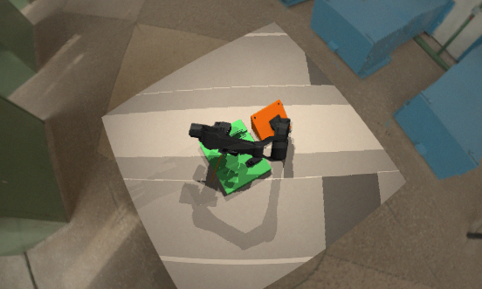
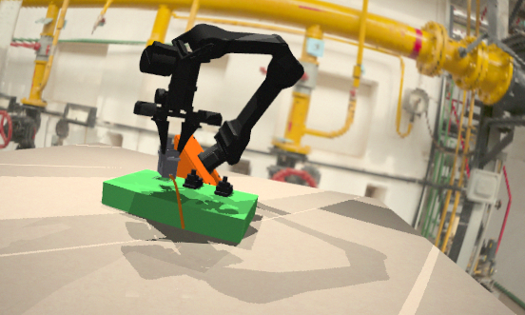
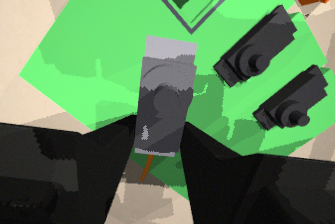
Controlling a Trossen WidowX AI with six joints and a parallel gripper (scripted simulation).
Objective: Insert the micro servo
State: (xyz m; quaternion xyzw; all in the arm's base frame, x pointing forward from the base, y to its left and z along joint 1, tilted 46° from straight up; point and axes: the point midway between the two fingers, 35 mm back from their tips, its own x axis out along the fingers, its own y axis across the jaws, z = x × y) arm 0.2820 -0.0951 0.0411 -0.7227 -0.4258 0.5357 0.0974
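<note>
Right now the green deck is 1 cm ahead of my gripper tip, 3 cm to the left of it and 10 cm below it.
</note>
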